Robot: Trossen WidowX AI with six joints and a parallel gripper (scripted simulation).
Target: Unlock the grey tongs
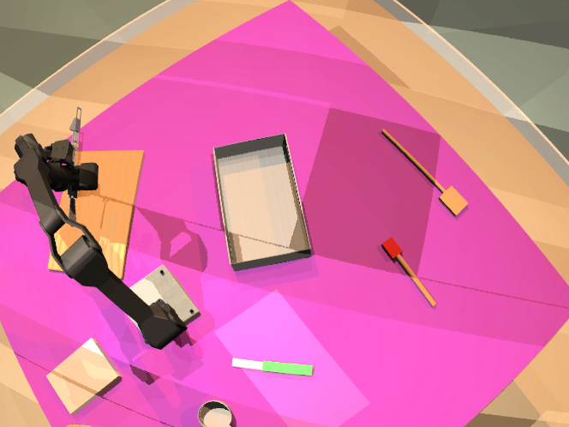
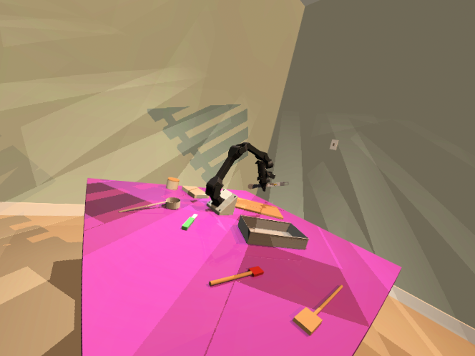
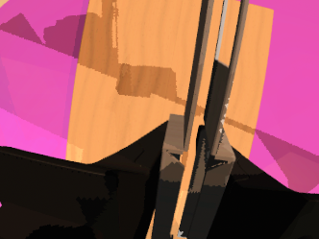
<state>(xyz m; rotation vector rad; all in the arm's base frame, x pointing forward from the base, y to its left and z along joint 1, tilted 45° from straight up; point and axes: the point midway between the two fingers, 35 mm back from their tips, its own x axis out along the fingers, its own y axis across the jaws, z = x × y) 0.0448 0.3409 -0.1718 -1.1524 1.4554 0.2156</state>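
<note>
Right now the wooden board is 2 cm behind my gripper tip, 1 cm to the right of it and 13 cm below it. The rest, counted from my gripper tip: white block: 32 cm behind, 35 cm to the right, 13 cm below; then green-handled tool: 7 cm ahead, 61 cm to the right, 13 cm below.
</note>
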